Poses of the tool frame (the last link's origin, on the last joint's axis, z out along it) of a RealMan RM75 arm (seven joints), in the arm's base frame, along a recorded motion.
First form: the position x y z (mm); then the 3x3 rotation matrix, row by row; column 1 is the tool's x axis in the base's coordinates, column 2 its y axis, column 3 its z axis. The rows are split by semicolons.
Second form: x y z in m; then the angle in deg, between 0 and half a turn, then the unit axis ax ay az. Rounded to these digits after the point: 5 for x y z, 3 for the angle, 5 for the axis.
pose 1, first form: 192.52 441.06 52.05; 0.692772 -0.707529 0.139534; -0.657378 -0.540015 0.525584; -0.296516 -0.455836 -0.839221
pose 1, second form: 0.19252 0.44106 0.05205 147.483 -0.91286 0.40559 0.04665
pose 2, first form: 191.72 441.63 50.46; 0.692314 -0.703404 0.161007; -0.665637 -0.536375 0.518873; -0.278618 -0.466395 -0.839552
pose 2, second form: 0.19172 0.44163 0.05046 147.331 -0.91266 0.40723 0.03498
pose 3, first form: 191.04 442.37 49.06; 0.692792 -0.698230 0.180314; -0.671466 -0.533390 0.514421; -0.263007 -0.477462 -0.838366
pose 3, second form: 0.19104 0.44237 0.04906 147.085 -0.91268 0.40792 0.02463
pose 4, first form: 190.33 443.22 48.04; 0.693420 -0.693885 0.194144; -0.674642 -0.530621 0.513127; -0.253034 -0.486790 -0.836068
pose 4, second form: 0.19033 0.44322 0.04804 146.786 -0.91273 0.40819 0.01757
